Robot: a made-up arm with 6 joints. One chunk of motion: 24 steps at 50 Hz.
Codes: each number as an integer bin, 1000 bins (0 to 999) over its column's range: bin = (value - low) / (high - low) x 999, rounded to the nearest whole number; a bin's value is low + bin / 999 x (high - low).
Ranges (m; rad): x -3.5..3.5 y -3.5..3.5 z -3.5..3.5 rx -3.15..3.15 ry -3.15..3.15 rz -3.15..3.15
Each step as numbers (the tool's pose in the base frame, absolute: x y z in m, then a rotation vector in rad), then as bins.
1 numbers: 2.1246 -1.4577 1.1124 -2.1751 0.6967 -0.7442
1 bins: 803 291 658 155 610 381
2 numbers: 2.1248 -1.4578 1.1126 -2.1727 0.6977 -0.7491
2 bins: 803 291 658 155 610 381
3 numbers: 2.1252 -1.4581 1.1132 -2.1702 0.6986 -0.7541
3 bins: 803 291 658 155 610 380
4 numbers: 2.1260 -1.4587 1.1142 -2.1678 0.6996 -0.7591
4 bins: 803 291 659 156 610 379
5 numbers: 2.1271 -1.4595 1.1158 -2.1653 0.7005 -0.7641
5 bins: 803 291 659 156 611 378
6 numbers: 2.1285 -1.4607 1.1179 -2.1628 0.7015 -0.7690
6 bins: 803 291 659 157 611 378
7 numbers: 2.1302 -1.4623 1.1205 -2.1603 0.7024 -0.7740
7 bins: 804 291 659 157 611 377
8 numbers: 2.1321 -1.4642 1.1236 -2.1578 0.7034 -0.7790
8 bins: 804 291 660 157 611 376
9 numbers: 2.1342 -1.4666 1.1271 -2.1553 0.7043 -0.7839
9 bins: 804 290 660 158 611 375
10 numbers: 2.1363 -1.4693 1.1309 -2.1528 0.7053 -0.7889
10 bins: 804 290 661 158 611 374
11 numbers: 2.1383 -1.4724 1.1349 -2.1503 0.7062 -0.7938
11 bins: 805 289 661 159 611 374
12 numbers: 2.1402 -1.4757 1.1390 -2.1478 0.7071 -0.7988
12 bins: 805 289 662 159 612 373
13 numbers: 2.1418 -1.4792 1.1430 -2.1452 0.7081 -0.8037
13 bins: 805 288 663 159 612 372
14 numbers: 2.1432 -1.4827 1.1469 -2.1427 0.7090 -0.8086
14 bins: 805 288 663 160 612 371
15 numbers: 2.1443 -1.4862 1.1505 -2.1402 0.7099 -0.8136
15 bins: 806 287 664 160 612 370
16 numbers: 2.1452 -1.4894 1.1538 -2.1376 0.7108 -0.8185
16 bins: 806 287 664 161 612 370
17 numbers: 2.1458 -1.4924 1.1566 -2.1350 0.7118 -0.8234
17 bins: 806 287 665 161 612 369
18 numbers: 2.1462 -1.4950 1.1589 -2.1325 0.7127 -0.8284
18 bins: 806 286 665 161 613 368
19 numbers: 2.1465 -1.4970 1.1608 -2.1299 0.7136 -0.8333
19 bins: 806 286 665 162 613 367
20 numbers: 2.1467 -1.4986 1.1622 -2.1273 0.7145 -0.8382
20 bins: 806 286 665 162 613 367
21 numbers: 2.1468 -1.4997 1.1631 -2.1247 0.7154 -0.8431
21 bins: 806 285 665 163 613 366
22 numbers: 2.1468 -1.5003 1.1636 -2.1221 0.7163 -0.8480
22 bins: 806 285 666 163 613 365
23 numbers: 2.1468 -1.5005 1.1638 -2.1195 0.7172 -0.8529
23 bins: 806 285 666 163 613 364
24 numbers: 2.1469 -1.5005 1.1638 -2.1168 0.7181 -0.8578
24 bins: 806 285 666 164 613 363
